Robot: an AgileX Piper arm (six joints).
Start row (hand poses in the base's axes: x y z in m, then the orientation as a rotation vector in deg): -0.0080 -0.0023 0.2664 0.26 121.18 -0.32
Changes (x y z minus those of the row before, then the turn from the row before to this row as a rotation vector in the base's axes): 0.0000 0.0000 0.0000 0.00 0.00 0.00; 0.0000 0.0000 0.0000 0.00 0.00 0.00; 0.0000 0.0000 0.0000 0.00 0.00 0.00; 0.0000 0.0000 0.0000 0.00 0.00 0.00; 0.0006 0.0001 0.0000 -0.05 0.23 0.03; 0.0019 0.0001 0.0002 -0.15 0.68 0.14; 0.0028 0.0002 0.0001 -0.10 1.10 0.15; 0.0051 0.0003 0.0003 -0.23 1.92 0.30; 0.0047 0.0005 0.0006 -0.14 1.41 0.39; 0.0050 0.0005 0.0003 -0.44 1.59 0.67; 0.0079 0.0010 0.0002 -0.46 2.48 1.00; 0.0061 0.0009 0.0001 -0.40 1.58 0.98; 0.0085 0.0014 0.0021 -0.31 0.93 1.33; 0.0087 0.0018 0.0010 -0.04 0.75 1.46; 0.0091 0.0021 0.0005 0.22 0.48 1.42; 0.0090 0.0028 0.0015 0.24 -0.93 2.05; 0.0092 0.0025 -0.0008 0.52 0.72 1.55; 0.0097 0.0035 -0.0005 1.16 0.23 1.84; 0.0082 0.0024 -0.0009 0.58 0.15 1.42; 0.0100 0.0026 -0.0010 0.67 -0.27 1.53; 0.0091 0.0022 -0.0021 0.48 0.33 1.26
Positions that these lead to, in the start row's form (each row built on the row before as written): -0.0080 -0.0023 0.2664 0.26 121.18 -0.32; -0.0080 -0.0023 0.2664 0.26 121.18 -0.32; -0.0080 -0.0023 0.2664 0.26 121.18 -0.32; -0.0080 -0.0023 0.2664 0.26 121.18 -0.32; -0.0074 -0.0022 0.2664 0.20 121.41 -0.36; -0.0055 -0.0021 0.2666 -0.04 122.09 -0.44; -0.0027 -0.0019 0.2667 -0.26 123.19 -0.46; 0.0024 -0.0016 0.2670 -0.73 125.11 -0.53; 0.0071 -0.0011 0.2676 -1.25 126.52 -0.45; 0.0121 -0.0006 0.2679 -2.25 128.10 -0.55; 0.0200 0.0004 0.2681 -3.66 130.55 -0.48; 0.0261 0.0013 0.2682 -5.02 132.10 -0.37; 0.0346 0.0027 0.2703 -6.74 132.97 -0.01; 0.0433 0.0045 0.2713 -8.48 133.63 0.72; 0.0524 0.0066 0.2718 -10.04 133.99 1.72; 0.0614 0.0094 0.2733 -12.29 132.87 2.92; 0.0706 0.0119 0.2725 -13.84 133.39 4.39; 0.0803 0.0154 0.2720 -15.41 133.30 6.68; 0.0885 0.0178 0.2711 -16.78 133.22 8.08; 0.0985 0.0204 0.2701 -18.23 132.67 9.56; 0.1076 0.0226 0.2680 -19.45 132.76 10.80
